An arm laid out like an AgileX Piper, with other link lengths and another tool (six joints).
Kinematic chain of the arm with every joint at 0, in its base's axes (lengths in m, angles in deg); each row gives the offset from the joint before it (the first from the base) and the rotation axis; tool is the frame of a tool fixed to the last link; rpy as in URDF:
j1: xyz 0 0 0.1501 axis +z
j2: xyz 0 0 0 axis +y
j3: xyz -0.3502 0 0.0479 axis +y
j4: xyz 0.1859 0 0.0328 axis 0.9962 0 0.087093
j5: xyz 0 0 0 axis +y
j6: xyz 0.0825 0 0.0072 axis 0.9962 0 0.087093
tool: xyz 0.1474 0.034 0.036 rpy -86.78 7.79 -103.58
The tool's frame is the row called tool.
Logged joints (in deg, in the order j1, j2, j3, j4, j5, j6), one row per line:
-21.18, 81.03, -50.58, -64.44, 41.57, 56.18
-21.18, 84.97, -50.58, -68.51, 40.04, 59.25
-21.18, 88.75, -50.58, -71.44, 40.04, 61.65
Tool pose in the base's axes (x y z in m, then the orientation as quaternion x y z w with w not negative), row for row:
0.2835, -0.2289, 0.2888, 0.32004, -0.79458, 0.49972, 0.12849
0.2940, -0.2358, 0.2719, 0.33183, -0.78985, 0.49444, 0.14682
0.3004, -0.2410, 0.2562, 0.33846, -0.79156, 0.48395, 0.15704
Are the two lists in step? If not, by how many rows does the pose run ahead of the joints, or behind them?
The pose runs 1 row ahead of the joints: the pose in row i belongs to the joints in row i + 1.
